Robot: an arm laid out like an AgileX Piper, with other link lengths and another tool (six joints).
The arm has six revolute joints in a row. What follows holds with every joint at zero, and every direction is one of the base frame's. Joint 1 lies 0.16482 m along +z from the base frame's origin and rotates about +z. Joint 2 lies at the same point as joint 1 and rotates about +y. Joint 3 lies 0.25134 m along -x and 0.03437 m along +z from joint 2 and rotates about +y. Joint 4 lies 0.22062 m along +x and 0.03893 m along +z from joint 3 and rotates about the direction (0.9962, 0, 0.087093). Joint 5 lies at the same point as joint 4 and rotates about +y. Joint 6 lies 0.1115 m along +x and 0.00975 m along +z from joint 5 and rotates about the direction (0.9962, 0, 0.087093). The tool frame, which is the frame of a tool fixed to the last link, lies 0.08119 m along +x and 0.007 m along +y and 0.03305 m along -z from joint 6; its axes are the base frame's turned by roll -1.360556, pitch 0.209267 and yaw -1.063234 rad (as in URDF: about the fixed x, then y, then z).
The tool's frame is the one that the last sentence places.
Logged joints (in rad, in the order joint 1, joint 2, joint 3, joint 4, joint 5, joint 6), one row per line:
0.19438 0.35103 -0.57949 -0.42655 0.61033 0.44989
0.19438 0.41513 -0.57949 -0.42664 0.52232 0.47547
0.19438 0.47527 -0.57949 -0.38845 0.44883 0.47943
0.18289 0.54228 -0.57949 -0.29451 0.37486 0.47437
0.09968 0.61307 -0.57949 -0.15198 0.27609 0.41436
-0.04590 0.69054 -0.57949 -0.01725 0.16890 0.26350
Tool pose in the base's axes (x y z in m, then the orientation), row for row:
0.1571 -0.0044 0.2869 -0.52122 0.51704 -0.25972 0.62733
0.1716 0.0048 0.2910 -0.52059 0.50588 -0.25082 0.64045
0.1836 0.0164 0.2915 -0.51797 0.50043 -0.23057 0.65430
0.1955 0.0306 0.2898 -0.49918 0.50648 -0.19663 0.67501
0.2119 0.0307 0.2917 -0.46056 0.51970 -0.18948 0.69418
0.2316 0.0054 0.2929 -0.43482 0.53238 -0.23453 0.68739
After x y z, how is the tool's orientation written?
As a quaternion, x y z w.
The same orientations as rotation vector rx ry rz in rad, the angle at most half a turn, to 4 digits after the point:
-1.1949 1.1854 -0.5954
-1.1872 1.1537 -0.5720
-1.1747 1.1349 -0.5229
-1.1229 1.1393 -0.4423
-1.0283 1.1603 -0.4230
-0.9734 1.1917 -0.5250

